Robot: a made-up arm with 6 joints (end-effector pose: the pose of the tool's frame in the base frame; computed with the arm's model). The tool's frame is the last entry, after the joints.
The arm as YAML. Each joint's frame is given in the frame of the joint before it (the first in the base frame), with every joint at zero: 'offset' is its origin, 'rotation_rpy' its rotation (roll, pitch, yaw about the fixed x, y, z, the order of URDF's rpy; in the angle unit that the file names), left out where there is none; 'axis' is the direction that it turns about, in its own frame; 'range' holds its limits. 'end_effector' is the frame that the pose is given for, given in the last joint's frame.
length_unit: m
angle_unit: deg
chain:
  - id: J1
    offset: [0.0, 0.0, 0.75]
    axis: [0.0, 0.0, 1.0]
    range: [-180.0, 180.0]
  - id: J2
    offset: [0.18, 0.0, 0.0]
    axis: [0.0, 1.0, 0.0]
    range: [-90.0, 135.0]
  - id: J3
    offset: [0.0, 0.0, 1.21]
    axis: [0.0, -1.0, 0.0]
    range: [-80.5, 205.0]
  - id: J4
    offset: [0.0, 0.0, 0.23]
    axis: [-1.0, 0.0, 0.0]
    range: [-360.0, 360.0]
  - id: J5
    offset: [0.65, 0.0, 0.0]
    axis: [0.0, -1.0, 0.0]
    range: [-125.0, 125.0]
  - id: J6
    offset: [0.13, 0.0, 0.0]
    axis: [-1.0, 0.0, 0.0]
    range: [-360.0, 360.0]
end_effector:
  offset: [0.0, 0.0, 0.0]
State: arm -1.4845 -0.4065 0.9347 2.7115 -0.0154 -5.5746
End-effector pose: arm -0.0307 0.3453 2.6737 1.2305 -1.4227 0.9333
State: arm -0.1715 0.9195 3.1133 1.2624 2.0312 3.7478
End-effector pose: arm 0.5917 0.0101 1.8097 -1.4383 -0.4910 1.4717
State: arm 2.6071 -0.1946 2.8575 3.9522 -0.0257 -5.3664
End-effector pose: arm 0.7316 -0.4359 1.7755 -1.6958 0.4255 -0.4687
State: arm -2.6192 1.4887 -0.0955 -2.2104 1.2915 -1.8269
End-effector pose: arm -1.3778 -0.6776 0.1614 1.2650 1.3871 0.7762
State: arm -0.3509 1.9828 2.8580 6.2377 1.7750 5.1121
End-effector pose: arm 1.3260 -0.4916 0.9731 0.0191 -2.2184 1.3032
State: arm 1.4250 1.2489 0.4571 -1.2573 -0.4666 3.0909
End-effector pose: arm 0.2380 2.0036 0.7365 -1.5978 -0.9714 2.1595
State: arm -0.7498 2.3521 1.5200 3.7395 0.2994 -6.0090
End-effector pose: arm 1.2345 -1.1791 -0.5410 2.1482 -0.4002 -1.7095
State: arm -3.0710 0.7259 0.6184 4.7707 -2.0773 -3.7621
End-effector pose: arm -1.5788 -0.2254 1.8141 -0.7584 0.4082 -0.9321
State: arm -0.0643 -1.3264 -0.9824 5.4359 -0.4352 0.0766
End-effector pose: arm -0.3331 0.0626 1.4841 0.7090 0.0501 0.2618
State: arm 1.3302 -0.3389 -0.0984 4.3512 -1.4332 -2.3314
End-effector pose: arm -0.0310 0.3790 2.3178 -0.2405 -2.6042 0.6627
